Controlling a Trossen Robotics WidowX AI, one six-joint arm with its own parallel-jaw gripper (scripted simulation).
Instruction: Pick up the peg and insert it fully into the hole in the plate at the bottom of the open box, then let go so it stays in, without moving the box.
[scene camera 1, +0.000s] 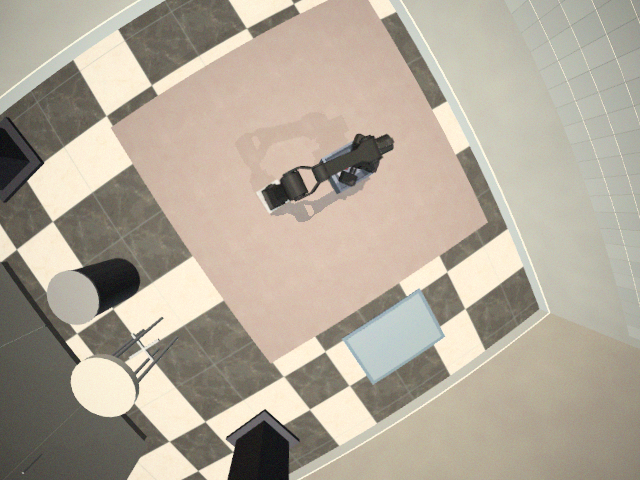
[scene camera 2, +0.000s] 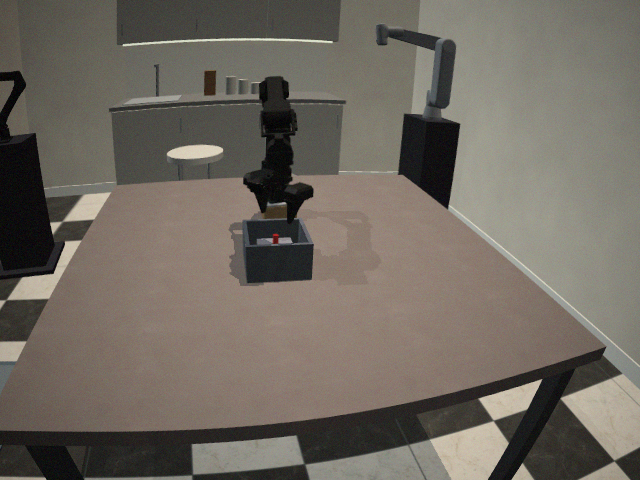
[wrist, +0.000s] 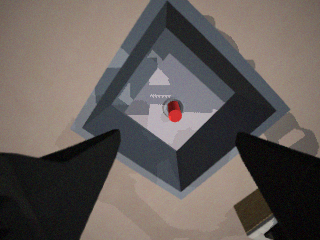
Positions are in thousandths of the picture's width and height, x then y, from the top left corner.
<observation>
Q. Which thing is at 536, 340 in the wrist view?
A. A light grey plate.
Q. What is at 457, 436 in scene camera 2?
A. My gripper.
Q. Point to my gripper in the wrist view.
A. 558, 569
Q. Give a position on a box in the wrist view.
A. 786, 444
</observation>
